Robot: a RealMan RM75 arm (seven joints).
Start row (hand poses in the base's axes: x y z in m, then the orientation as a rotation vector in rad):
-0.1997, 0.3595, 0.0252, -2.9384, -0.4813, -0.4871
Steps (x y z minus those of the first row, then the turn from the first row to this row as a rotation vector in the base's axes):
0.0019, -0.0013, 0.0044, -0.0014, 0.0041, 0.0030
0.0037, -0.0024, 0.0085, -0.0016, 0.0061, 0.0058
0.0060, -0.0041, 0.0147, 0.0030, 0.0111, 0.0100
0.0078, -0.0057, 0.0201, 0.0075, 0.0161, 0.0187
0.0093, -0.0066, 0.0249, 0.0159, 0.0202, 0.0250
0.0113, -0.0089, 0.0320, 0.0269, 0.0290, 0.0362
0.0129, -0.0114, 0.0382, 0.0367, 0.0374, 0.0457
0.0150, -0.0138, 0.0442, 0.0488, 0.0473, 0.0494
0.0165, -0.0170, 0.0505, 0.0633, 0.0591, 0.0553
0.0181, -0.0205, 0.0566, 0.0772, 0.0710, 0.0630
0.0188, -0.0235, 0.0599, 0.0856, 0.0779, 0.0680
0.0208, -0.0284, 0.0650, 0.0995, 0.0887, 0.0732
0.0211, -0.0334, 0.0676, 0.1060, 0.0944, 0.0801
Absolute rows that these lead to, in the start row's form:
-0.1978, 0.3582, 0.0296, -2.9390, -0.4857, -0.4805
-0.1960, 0.3571, 0.0337, -2.9383, -0.4896, -0.4772
-0.1937, 0.3554, 0.0399, -2.9328, -0.4933, -0.4697
-0.1919, 0.3538, 0.0453, -2.9256, -0.5034, -0.4617
-0.1904, 0.3529, 0.0501, -2.9155, -0.5087, -0.4557
-0.1884, 0.3506, 0.0572, -2.9013, -0.5193, -0.4425
-0.1868, 0.3481, 0.0634, -2.8889, -0.5279, -0.4301
-0.1847, 0.3457, 0.0694, -2.8767, -0.5272, -0.4165
-0.1832, 0.3425, 0.0757, -2.8615, -0.5283, -0.4002
-0.1816, 0.3390, 0.0818, -2.8459, -0.5321, -0.3836
-0.1809, 0.3360, 0.0851, -2.8364, -0.5349, -0.3740
-0.1789, 0.3311, 0.0902, -2.8217, -0.5353, -0.3594
-0.1786, 0.3261, 0.0928, -2.8130, -0.5415, -0.3512

